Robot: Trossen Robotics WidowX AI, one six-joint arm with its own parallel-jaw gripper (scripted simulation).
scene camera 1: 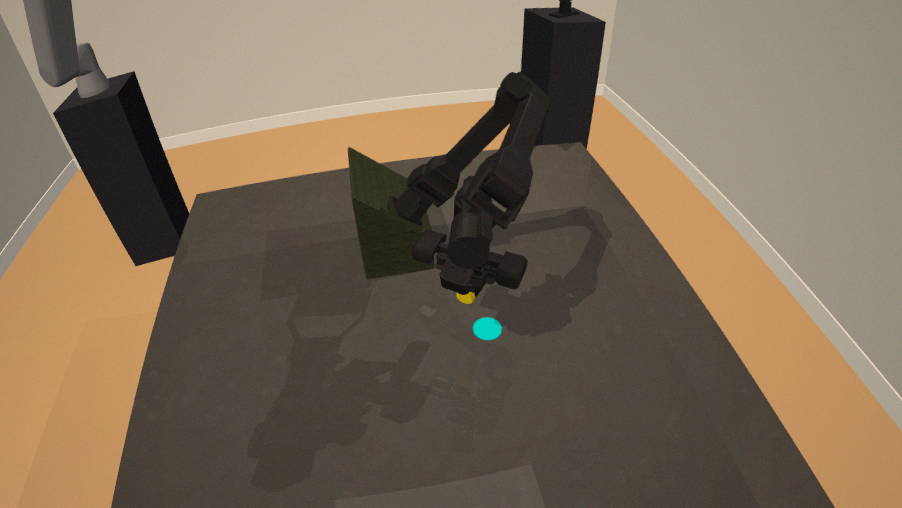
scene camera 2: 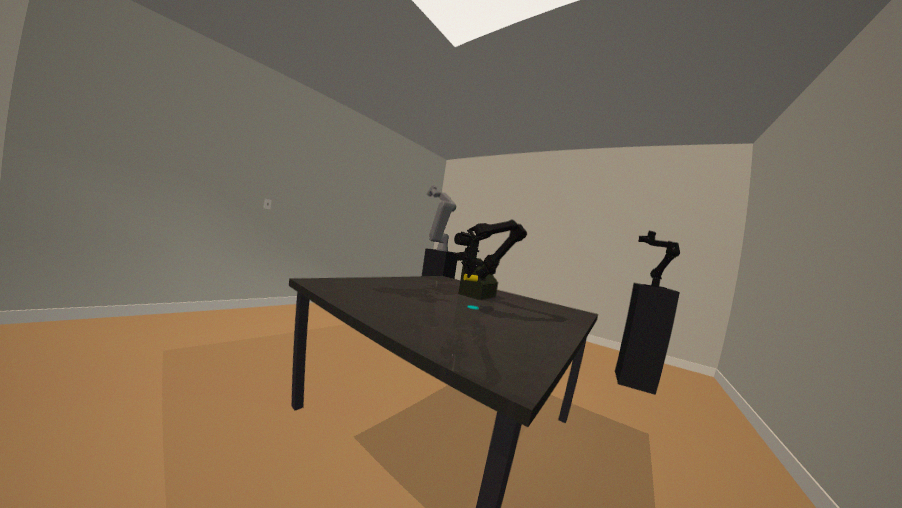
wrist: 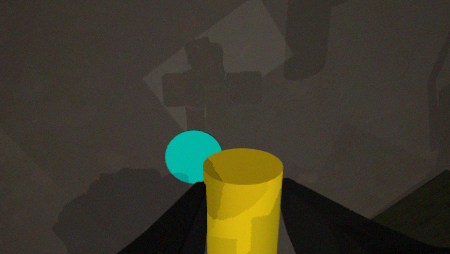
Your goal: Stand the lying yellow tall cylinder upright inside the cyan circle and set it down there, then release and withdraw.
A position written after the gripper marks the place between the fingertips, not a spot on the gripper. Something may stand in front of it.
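A yellow tall cylinder is carried by the gripper (scene camera 1: 467, 292).
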